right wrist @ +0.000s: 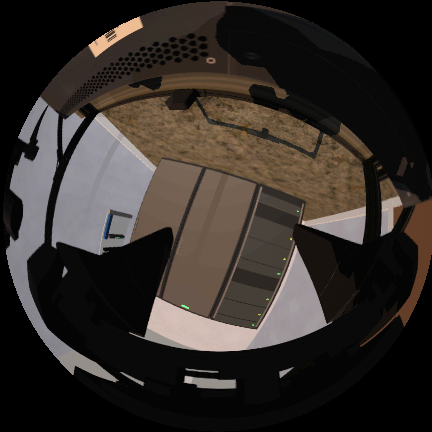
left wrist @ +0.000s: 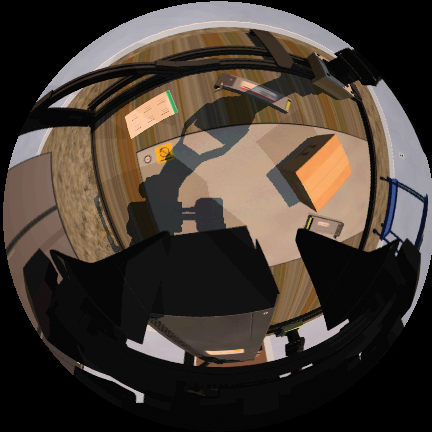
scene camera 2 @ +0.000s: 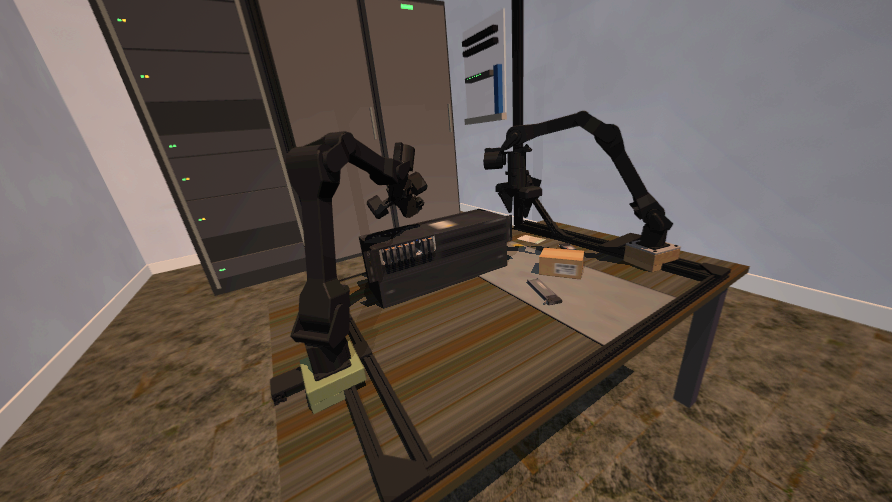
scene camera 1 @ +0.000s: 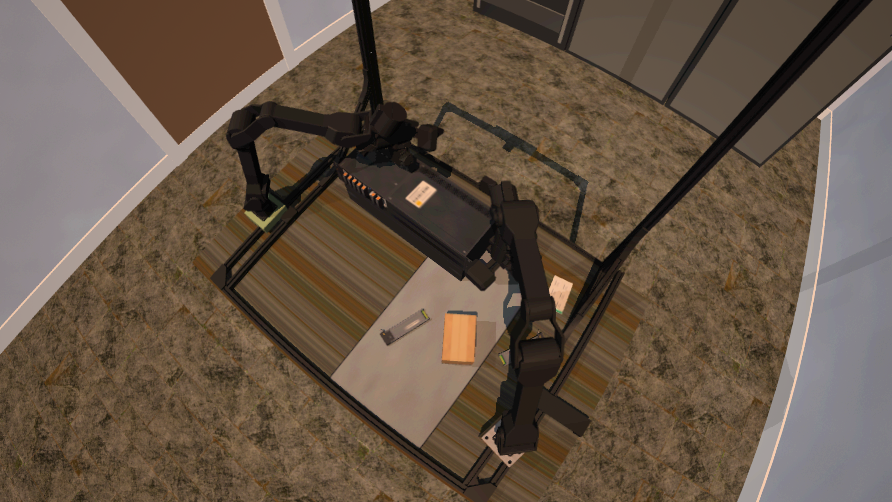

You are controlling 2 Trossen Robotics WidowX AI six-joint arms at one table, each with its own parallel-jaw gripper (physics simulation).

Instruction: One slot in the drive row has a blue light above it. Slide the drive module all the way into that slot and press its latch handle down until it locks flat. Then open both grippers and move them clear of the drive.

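Seen in the pictures: left gripper, between the fingertips: (left wrist: pixel 235 236) (scene camera 2: pixel 517 215) (scene camera 1: pixel 496 268); right gripper, between the fingertips: (right wrist: pixel 235 232); left arm's base, origin of its link: (scene camera 2: pixel 652 244) (scene camera 1: pixel 510 438); right arm's base, origin of its link: (left wrist: pixel 291 331) (scene camera 2: pixel 330 363) (scene camera 1: pixel 264 208).
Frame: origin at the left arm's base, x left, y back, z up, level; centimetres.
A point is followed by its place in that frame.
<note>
The black drive chassis (scene camera 1: pixel 446 218) {x -23.4, y -49.8, z 11.4 cm} (scene camera 2: pixel 449 265) {x -16.1, y -60.7, z 0.6 cm} (left wrist: pixel 220 332) {x -24.7, y -45.1, z 11.4 cm} stands at the back of the table. Its drive row (scene camera 2: pixel 408 251) {x -12.5, y -72.9, z 9.0 cm} has several orange-marked handles; I cannot make out a blue light. A grey drive module (scene camera 1: pixel 405 326) {x 0.1, y -39.1, z -4.9 cm} (scene camera 2: pixel 544 290) {x 1.2, y -39.5, z -5.0 cm} (left wrist: pixel 324 226) {x -0.9, y -39.1, z -5.0 cm} lies flat on the grey mat. Another module (left wrist: pixel 255 93) {x -19.3, y -14.6, z -5.2 cm} lies on the striped table, partly hidden by the left arm in scene camera 1. My left gripper (scene camera 2: pixel 516 202) {x -24.1, y -32.5, z 9.7 cm} (left wrist: pixel 235 236) {x -24.1, y -32.5, z 9.7 cm} is open and empty above the chassis's right end. My right gripper (scene camera 2: pixel 405 199) {x -36.3, y -70.9, z 17.9 cm} (right wrist: pixel 235 232) {x -36.3, y -70.9, z 17.9 cm} is open and empty above the chassis's left end.
An orange box (scene camera 1: pixel 459 337) {x -7.8, y -27.0, z 0.1 cm} (scene camera 2: pixel 561 262) {x -4.7, y -29.5, z -1.1 cm} (left wrist: pixel 320 172) {x -10.0, y -27.6, z 0.1 cm} stands on the grey mat (scene camera 1: pixel 399 387) {x 11.7, y -27.9, z -5.9 cm} (scene camera 2: pixel 611 312) {x 15.8, y -31.2, z -5.9 cm} near the module. A printed card (scene camera 1: pixel 560 293) {x -38.8, y -17.4, z -6.0 cm} (scene camera 2: pixel 530 239) {x -37.8, y -18.2, z -6.0 cm} (left wrist: pixel 151 114) {x -37.3, y -18.2, z -6.0 cm} lies at the right. Dark frame rails run around the table edges.
</note>
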